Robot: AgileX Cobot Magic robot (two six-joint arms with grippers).
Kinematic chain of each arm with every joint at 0, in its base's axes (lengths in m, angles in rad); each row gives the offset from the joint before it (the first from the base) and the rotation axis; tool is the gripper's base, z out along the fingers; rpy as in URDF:
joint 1: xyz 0 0 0.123 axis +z
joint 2: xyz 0 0 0 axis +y
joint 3: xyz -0.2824 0 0.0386 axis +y
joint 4: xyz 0.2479 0 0.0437 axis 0.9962 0 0.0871
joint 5: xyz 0 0 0 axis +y
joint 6: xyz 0.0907 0 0.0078 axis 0.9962 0 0.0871
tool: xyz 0 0 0 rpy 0 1.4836 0
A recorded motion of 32 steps. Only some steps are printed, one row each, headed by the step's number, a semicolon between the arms.
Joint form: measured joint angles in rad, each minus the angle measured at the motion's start. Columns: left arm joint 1, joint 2, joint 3, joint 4, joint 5, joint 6; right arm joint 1, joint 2, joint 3, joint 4, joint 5, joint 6.
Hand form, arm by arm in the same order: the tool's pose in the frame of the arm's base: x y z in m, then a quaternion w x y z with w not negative. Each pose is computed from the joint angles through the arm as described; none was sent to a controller.
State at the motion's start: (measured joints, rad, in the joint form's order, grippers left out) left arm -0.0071 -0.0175 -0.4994 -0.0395 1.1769 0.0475; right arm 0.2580 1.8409 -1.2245 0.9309 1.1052 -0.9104
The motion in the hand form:
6: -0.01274 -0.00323 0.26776 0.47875 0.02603 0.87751 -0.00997; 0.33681 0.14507 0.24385 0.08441 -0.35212 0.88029 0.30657
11: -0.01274 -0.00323 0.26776 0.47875 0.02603 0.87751 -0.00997; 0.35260 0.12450 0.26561 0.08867 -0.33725 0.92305 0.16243
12: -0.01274 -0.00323 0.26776 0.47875 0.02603 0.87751 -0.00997; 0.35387 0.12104 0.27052 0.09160 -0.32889 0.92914 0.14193
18: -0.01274 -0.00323 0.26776 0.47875 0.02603 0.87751 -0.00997; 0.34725 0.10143 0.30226 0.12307 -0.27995 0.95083 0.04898
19: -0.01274 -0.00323 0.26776 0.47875 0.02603 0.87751 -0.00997; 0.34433 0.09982 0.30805 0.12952 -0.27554 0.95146 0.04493
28: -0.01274 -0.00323 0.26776 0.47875 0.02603 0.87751 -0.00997; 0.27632 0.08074 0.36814 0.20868 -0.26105 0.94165 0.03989
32: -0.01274 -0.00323 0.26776 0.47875 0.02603 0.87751 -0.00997; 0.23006 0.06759 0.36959 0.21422 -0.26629 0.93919 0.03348
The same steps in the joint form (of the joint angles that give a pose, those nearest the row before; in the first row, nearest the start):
6: 0.0000 0.0000 0.0000 0.0000 0.0000 0.0000; 0.0000 0.0000 -0.1667 -0.2355 0.0920 0.1480
11: 0.0000 0.0000 0.0000 0.0000 0.0000 0.0000; 0.0000 -0.0079 -0.2932 -0.5662 0.1070 0.3610
12: 0.0000 0.0000 0.0000 0.0000 0.0000 0.0000; 0.0000 -0.0137 -0.3087 -0.6124 0.1110 0.3988
18: 0.0000 0.0000 0.0000 0.0000 0.0000 0.0000; 0.0000 -0.0916 -0.3347 -0.8202 0.1198 0.5709
19: 0.0000 0.0000 0.0000 0.0000 0.0000 0.0000; 0.0000 -0.1081 -0.3347 -0.8297 0.1224 0.5829
28: 0.0000 0.0000 0.0000 0.0000 0.0000 0.0000; 0.0000 -0.3960 -0.2176 -0.8429 0.1306 0.6163
32: 0.0000 0.0000 0.0000 0.0000 0.0000 0.0000; 0.0000 -0.5656 -0.0670 -0.8537 0.1386 0.6070

